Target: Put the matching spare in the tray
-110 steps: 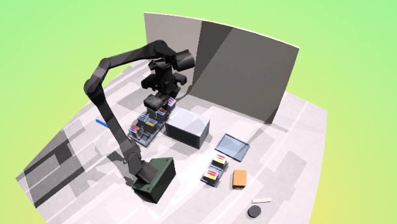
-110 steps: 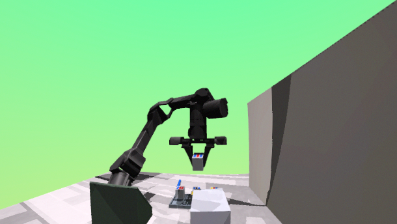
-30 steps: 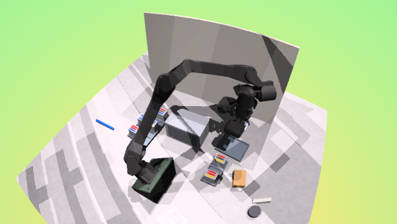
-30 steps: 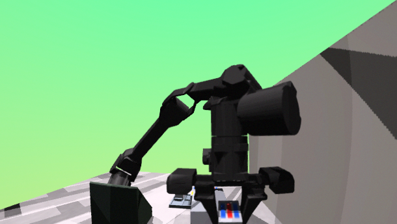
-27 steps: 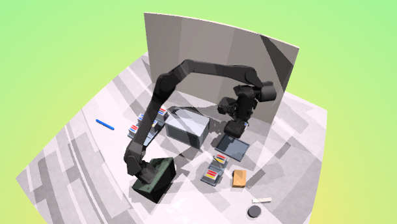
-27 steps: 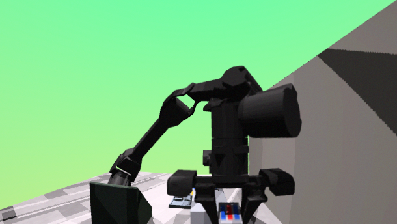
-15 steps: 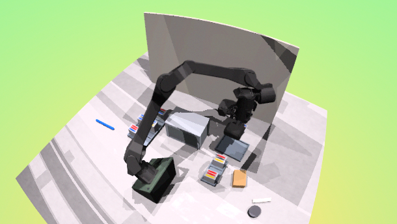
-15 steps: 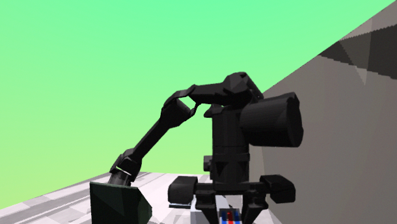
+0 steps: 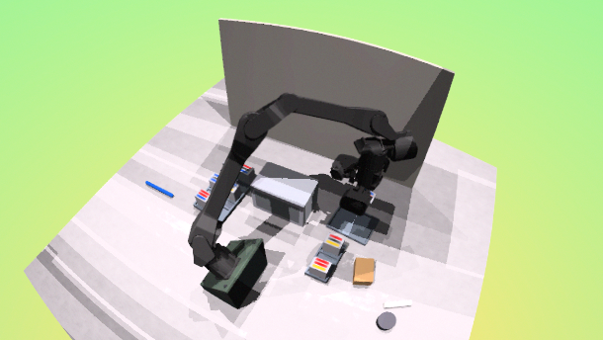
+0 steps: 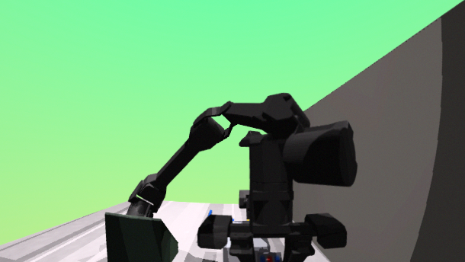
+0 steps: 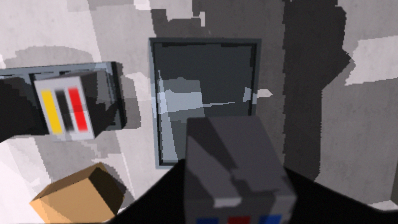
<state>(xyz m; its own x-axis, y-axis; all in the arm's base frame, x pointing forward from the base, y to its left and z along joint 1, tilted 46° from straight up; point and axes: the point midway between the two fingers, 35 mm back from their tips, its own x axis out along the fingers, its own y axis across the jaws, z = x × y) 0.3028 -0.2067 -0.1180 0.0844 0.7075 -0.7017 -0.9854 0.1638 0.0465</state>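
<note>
Now: the grey-blue tray 10 cm below my gripper tip. The rest, counted from my gripper tip: white bar: 21 cm behind, 19 cm to the right, 10 cm below; orange block: 15 cm behind, 7 cm to the right, 9 cm below; mounted unit: 1 cm behind, 22 cm to the left, 5 cm below.
</note>
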